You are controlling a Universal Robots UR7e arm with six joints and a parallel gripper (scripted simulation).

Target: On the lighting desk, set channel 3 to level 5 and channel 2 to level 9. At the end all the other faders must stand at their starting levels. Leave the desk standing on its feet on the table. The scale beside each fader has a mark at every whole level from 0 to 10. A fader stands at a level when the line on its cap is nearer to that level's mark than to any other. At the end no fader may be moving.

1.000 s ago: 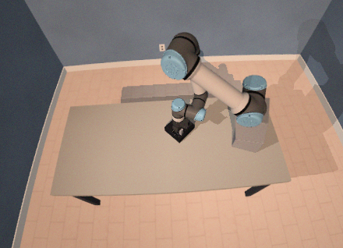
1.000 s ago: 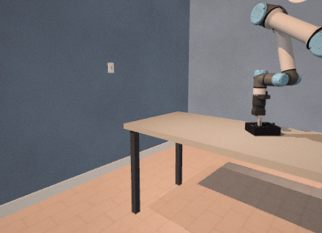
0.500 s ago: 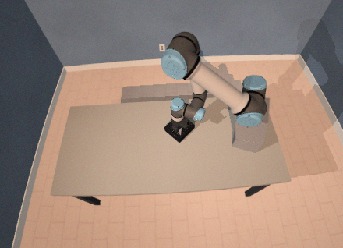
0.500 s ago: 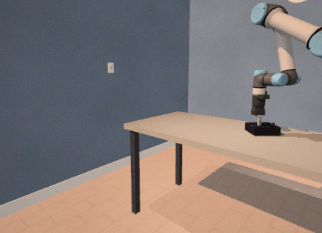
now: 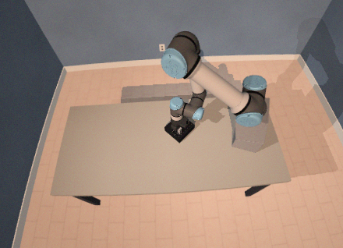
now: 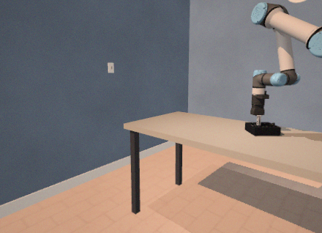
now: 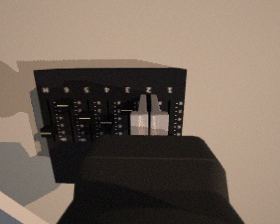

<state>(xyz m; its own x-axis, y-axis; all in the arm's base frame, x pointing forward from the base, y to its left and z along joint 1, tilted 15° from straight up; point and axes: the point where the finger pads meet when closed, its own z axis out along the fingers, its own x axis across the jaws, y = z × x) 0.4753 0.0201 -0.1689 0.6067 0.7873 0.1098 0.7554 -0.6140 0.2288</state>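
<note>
My hand is 1 cm past the channel 3 fader cap, 2 cm to the left of it and 1 cm above it. Also, from my hand: channel 1 fader cap 5 cm ahead, 1 cm to the right, 1 cm below; channel 4 fader cap 1 cm behind, 5 cm to the right, 1 cm below; channel 5 fader cap 3 cm behind, 6 cm to the right, 1 cm below.
</note>
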